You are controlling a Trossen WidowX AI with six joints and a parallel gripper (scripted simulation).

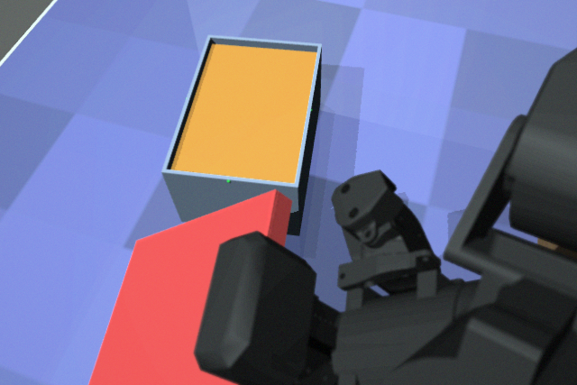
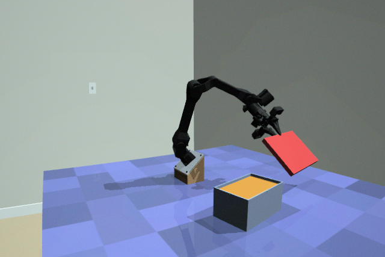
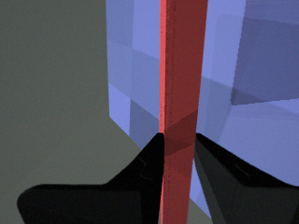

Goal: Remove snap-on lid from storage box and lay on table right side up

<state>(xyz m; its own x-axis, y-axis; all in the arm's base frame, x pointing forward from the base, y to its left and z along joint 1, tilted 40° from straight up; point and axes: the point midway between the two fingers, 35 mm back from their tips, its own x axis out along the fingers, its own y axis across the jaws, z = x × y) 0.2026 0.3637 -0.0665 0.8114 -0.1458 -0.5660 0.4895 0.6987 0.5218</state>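
My gripper tip is 6 cm short of the red lid, 5 cm above it and 2 cm to the right of it. Round my gripper tip: grey storage box (27 cm to the right, 17 cm below, 16 cm ahead).
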